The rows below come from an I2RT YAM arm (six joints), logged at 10 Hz.
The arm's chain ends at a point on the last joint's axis. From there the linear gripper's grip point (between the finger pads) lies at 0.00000 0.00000 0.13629 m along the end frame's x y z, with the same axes.
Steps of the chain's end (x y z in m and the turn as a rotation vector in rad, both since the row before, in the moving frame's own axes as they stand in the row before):
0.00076 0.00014 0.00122 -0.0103 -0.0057 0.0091
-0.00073 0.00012 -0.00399 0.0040 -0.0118 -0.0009
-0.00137 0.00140 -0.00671 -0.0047 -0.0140 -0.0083
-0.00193 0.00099 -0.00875 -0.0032 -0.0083 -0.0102
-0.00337 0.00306 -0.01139 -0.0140 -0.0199 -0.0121
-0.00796 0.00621 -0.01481 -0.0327 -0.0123 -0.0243
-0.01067 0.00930 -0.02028 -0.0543 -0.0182 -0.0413
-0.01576 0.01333 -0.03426 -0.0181 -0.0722 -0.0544
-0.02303 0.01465 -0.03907 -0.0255 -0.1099 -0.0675
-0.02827 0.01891 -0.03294 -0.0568 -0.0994 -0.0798
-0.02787 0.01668 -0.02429 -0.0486 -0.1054 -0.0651
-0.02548 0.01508 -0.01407 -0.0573 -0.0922 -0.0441
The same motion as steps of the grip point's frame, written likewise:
-0.00002 0.00154 0.00121 -0.0103 -0.0057 0.0091
-0.00234 -0.00042 -0.00400 0.0040 -0.0118 -0.0009
-0.00328 0.00205 -0.00672 -0.0047 -0.0140 -0.0083
-0.00306 0.00143 -0.00876 -0.0032 -0.0083 -0.0102
-0.00607 0.00498 -0.01143 -0.0140 -0.0199 -0.0121
-0.00958 0.01069 -0.01489 -0.0327 -0.0123 -0.0243
-0.01300 0.01675 -0.02050 -0.0543 -0.0182 -0.0413
-0.02552 0.01606 -0.03464 -0.0181 -0.0722 -0.0544
-0.03785 0.01862 -0.03994 -0.0255 -0.1099 -0.0675
-0.04146 0.02717 -0.03383 -0.0568 -0.0994 -0.0798
-0.04198 0.02375 -0.02521 -0.0486 -0.1054 -0.0651
-0.03785 0.02315 -0.01487 -0.0573 -0.0922 -0.0441

